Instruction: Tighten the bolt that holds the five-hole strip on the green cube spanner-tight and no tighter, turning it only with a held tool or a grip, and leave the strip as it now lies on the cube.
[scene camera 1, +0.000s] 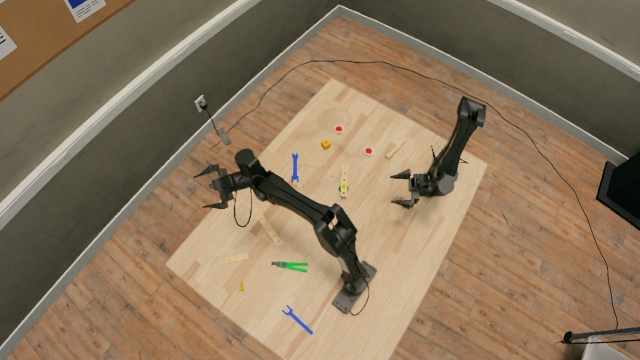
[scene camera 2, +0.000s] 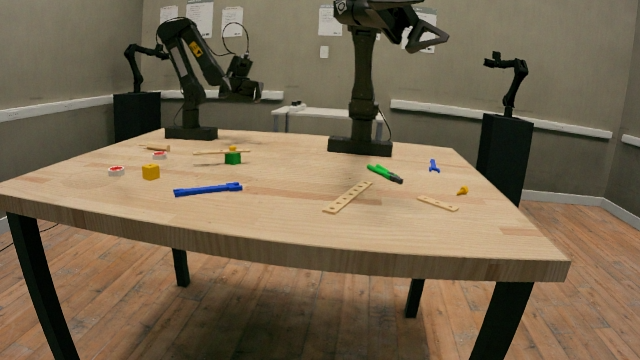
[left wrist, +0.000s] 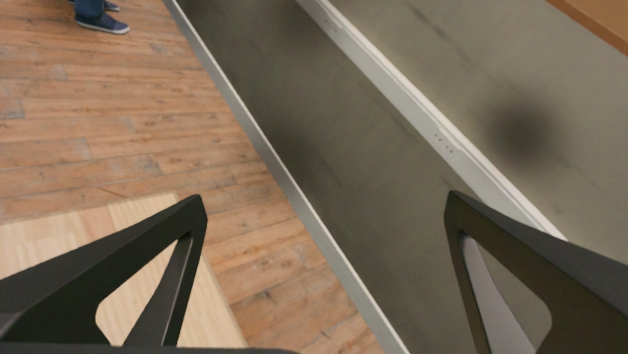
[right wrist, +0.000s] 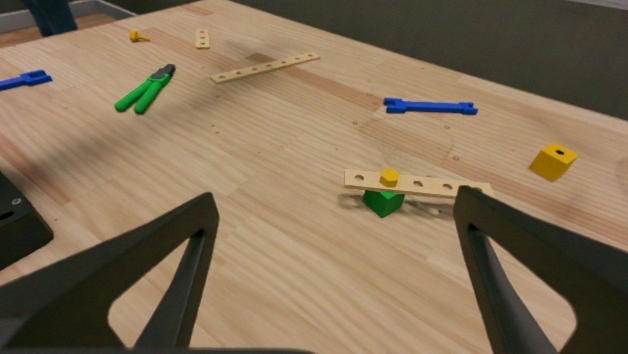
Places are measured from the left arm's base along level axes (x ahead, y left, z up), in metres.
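Pixels of known places: left gripper, fingertip midpoint: (scene camera 1: 198, 192) (scene camera 2: 437, 19) (left wrist: 322, 205); right gripper, fingertip midpoint: (scene camera 1: 390, 189) (scene camera 2: 245, 94) (right wrist: 331, 201); left arm's base at its link origin: (scene camera 1: 355, 286) (scene camera 2: 360, 143); right arm's base at its link origin: (scene camera 2: 190, 130).
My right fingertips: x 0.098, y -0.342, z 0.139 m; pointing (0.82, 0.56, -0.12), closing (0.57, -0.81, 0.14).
Ahead of a thing's pixels: the offset from my right fingertips to its top centre.
A five-hole strip {dx +0.188, dy +0.009, dz -0.134 m} (scene camera 1: 344, 172) (scene camera 2: 210, 152) (right wrist: 432, 185) lies across the top of the green cube {dx +0.171, dy +0.034, dz -0.138 m} (scene camera 2: 233, 158) (right wrist: 383, 202). A yellow hex-headed bolt {dx +0.171, dy +0.034, dz -0.125 m} (scene camera 1: 344, 186) (scene camera 2: 233, 148) (right wrist: 389, 178) stands in the strip's second hole, over the cube. How tight it is cannot be told. A double-ended blue spanner {dx +0.398, dy +0.076, dz -0.159 m} (scene camera 1: 295, 168) (scene camera 2: 208, 189) (right wrist: 430, 107) and another blue spanner {dx -0.006, dy +0.564, dz -0.161 m} (scene camera 1: 298, 320) (scene camera 2: 434, 166) (right wrist: 25, 80) lie on the table. My right gripper (scene camera 1: 396, 189) (right wrist: 331, 201) is open and empty, above the table near the strip. My left gripper (scene camera 1: 199, 191) (left wrist: 322, 205) is open and empty, high beyond the table's edge.
Green-handled pliers {dx +0.148, dy +0.416, dz -0.156 m} (scene camera 1: 291, 266) (scene camera 2: 384, 173) (right wrist: 146, 89), a longer strip {dx +0.328, dy +0.350, dz -0.164 m} (scene camera 1: 270, 228) (scene camera 2: 348, 197) (right wrist: 265, 68), a short strip {dx +0.325, dy +0.527, dz -0.164 m} (scene camera 1: 236, 258) (scene camera 2: 437, 203) and a loose yellow bolt {dx +0.238, dy +0.597, dz -0.150 m} (scene camera 1: 241, 287) (scene camera 2: 462, 191) lie on the table. A yellow cube {dx +0.360, dy -0.097, dz -0.138 m} (scene camera 1: 326, 144) (scene camera 2: 151, 172) (right wrist: 553, 162) stands near two red-and-white discs {dx +0.364, dy -0.205, dz -0.154 m} (scene camera 1: 339, 129) {dx +0.189, dy -0.190, dz -0.154 m} (scene camera 1: 369, 151).
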